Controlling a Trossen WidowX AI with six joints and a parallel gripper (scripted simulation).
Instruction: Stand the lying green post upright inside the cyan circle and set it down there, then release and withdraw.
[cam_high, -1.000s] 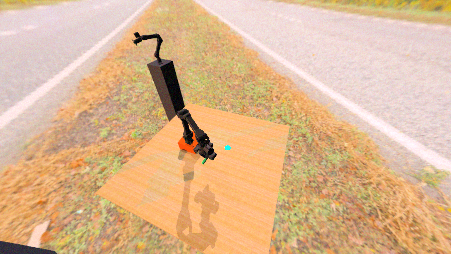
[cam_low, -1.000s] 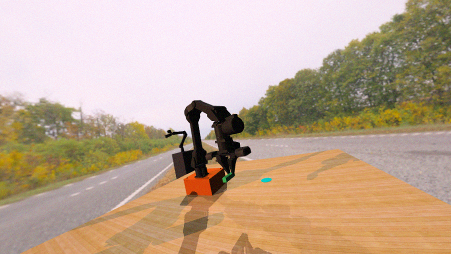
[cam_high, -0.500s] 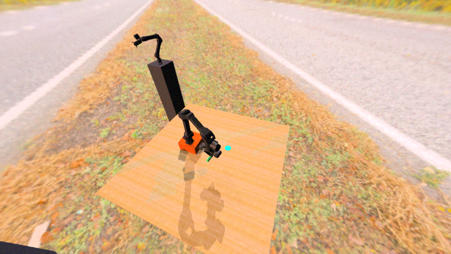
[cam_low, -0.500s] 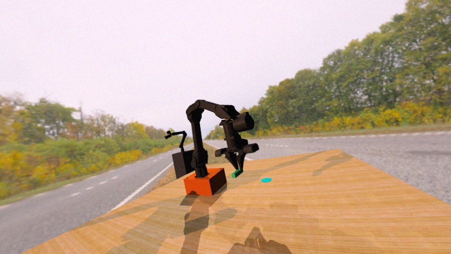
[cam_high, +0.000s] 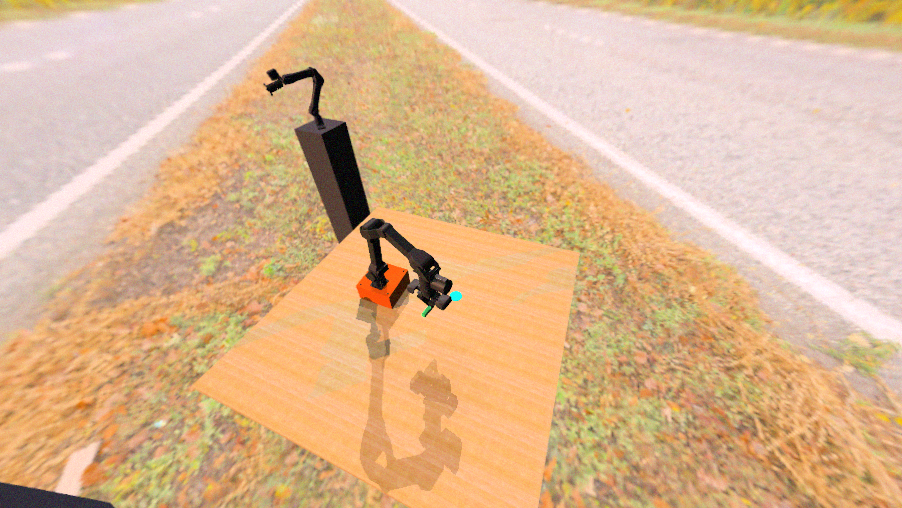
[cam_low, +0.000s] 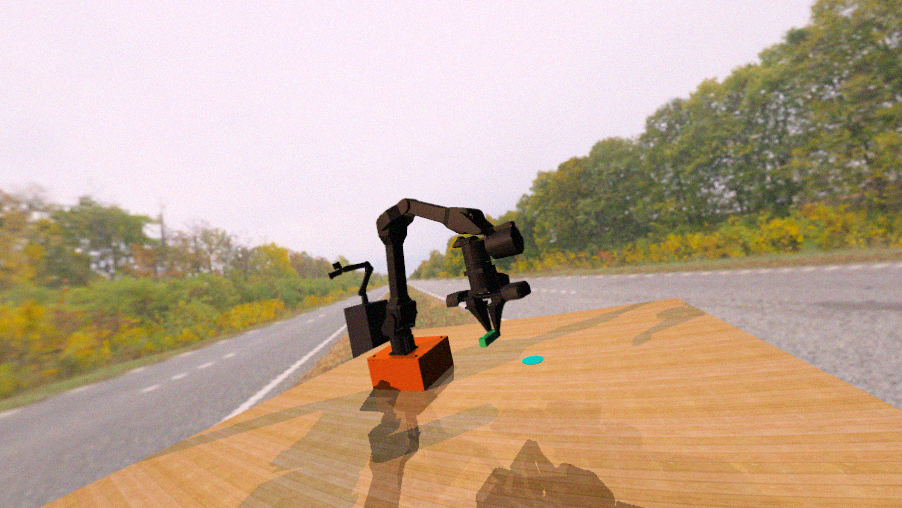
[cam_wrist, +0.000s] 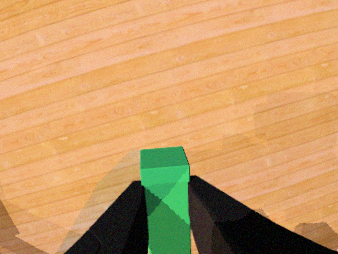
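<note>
The cyan circle is 19 cm to the left of my gripper tip, 14 cm below it and 2 cm ahead of it. The rest, counted from my gripper tip: green post 2 cm to the right.
</note>
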